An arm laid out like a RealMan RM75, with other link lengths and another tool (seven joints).
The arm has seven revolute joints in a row. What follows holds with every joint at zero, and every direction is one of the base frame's.
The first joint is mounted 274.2 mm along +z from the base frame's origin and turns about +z.
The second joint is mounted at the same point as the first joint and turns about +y.
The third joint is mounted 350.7 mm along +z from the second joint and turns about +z.
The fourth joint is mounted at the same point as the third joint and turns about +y.
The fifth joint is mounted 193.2 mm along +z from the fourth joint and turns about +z.
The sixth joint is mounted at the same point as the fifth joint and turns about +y.
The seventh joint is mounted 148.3 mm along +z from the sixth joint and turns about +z.
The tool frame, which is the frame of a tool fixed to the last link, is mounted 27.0 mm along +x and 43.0 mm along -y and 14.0 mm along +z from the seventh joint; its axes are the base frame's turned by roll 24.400, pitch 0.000 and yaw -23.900 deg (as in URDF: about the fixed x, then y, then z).
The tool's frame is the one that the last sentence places.
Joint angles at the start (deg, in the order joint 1, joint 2, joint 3, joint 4, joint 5, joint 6, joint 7):
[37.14, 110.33, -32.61, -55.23, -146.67, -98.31, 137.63]
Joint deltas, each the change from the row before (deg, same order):
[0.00, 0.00, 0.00, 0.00, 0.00, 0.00, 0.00]
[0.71, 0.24, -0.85, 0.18, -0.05, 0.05, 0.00]
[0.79, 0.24, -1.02, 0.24, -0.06, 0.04, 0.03]
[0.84, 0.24, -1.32, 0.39, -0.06, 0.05, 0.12]
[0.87, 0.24, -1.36, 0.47, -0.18, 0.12, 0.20]
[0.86, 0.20, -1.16, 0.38, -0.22, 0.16, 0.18]
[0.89, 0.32, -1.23, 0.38, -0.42, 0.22, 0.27]
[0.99, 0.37, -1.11, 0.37, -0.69, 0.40, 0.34]
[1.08, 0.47, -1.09, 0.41, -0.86, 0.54, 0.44]
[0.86, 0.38, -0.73, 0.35, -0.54, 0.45, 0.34]
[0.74, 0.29, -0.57, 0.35, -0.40, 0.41, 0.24]
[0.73, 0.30, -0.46, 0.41, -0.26, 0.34, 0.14]
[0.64, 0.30, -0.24, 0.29, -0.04, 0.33, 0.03]
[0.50, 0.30, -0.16, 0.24, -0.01, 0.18, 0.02]
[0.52, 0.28, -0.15, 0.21, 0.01, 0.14, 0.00]
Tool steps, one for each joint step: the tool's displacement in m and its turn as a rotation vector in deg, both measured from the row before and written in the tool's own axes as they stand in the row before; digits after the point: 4 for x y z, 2 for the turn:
[0.0000, 0.0000, 0.0000, 0.00, 0.00, 0.00]
[-0.0064, 0.0039, 0.0026, -0.51, 0.04, -1.16]
[-0.0070, 0.0042, 0.0028, -0.58, 0.12, -1.33]
[-0.0072, 0.0049, 0.0033, -0.72, 0.34, -1.50]
[-0.0070, 0.0047, 0.0033, -0.65, 0.50, -1.48]
[-0.0071, 0.0036, 0.0027, -0.43, 0.39, -1.37]
[-0.0069, 0.0042, 0.0032, -0.39, 0.59, -1.41]
[-0.0075, 0.0036, 0.0032, -0.10, 0.65, -1.38]
[-0.0081, 0.0039, 0.0036, 0.01, 0.71, -1.37]
[-0.0068, 0.0032, 0.0027, -0.01, 0.37, -0.95]
[-0.0060, 0.0024, 0.0022, 0.00, 0.23, -0.79]
[-0.0060, 0.0029, 0.0022, -0.17, 0.08, -0.74]
[-0.0061, 0.0026, 0.0020, -0.17, -0.26, -0.55]
[-0.0047, 0.0029, 0.0018, -0.28, -0.20, -0.42]
[-0.0050, 0.0027, 0.0016, -0.28, -0.24, -0.46]

